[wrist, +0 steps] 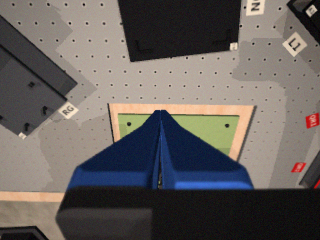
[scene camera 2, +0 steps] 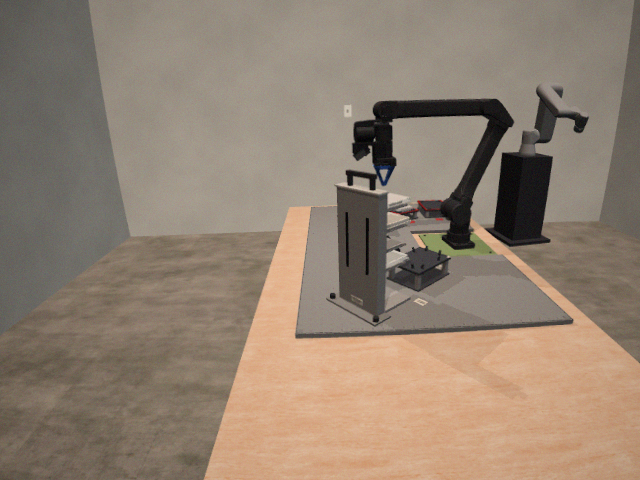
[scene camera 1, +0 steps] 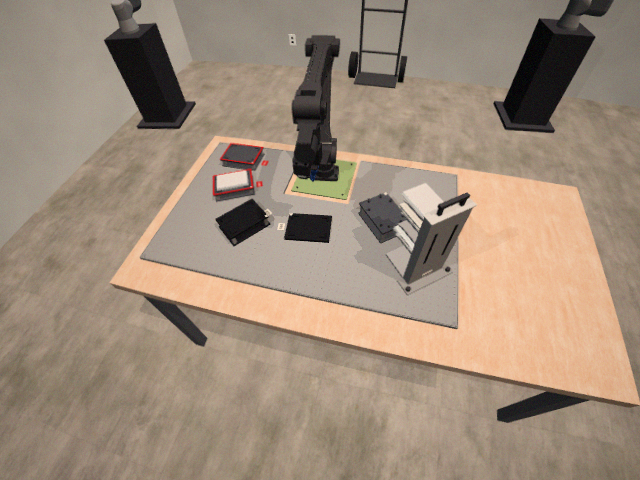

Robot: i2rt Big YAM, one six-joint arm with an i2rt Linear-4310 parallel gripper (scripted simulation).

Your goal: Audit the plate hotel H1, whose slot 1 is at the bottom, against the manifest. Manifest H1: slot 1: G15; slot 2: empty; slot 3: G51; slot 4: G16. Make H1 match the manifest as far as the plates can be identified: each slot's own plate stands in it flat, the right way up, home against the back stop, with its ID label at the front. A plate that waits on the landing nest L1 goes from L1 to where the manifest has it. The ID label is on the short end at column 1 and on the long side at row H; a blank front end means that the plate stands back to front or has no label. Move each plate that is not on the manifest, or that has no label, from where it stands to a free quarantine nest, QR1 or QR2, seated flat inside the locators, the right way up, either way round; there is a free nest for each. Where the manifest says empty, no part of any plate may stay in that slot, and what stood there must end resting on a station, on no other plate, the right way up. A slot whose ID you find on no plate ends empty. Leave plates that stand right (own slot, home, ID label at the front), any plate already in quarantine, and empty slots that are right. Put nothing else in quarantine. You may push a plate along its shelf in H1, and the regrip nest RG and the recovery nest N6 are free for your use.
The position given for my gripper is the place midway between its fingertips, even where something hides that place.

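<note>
From the wrist view you'd see my gripper [wrist: 160, 118]. Scene camera 1 gives me a black N6 nest [scene camera 1: 307, 227] and a dark raised RG nest [scene camera 1: 381, 211], and in scene camera 2 I can see that dark raised RG nest [scene camera 2: 420, 256] as well.
</note>
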